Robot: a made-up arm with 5 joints. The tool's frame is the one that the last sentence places.
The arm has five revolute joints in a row. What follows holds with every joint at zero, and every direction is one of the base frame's.
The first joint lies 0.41 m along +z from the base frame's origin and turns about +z.
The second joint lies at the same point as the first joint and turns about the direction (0, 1, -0.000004).
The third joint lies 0.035 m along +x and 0.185 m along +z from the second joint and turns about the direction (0, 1, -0.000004).
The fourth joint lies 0.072 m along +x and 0.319 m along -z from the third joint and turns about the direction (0, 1, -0.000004).
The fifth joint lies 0.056 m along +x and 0.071 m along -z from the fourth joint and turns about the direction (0, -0.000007, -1).
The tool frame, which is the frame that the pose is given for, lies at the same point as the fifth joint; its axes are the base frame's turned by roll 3.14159, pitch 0 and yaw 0 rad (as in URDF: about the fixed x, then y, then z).
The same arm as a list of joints. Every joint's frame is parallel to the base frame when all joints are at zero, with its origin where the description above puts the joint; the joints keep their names.
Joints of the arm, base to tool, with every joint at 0 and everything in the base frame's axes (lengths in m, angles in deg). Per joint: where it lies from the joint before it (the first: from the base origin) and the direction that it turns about. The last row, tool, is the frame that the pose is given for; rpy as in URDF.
joint 1: offset 0 0 0.41 axis +z
joint 2: offset 0 0 0 axis +y
joint 3: offset 0.035 0 0.185 axis +y
joint 4: offset 0.072 0 -0.319 axis +y
joint 5: offset 0.056 0 -0.071 axis -z
tool: offset 0 0 0 rpy 180 0 0

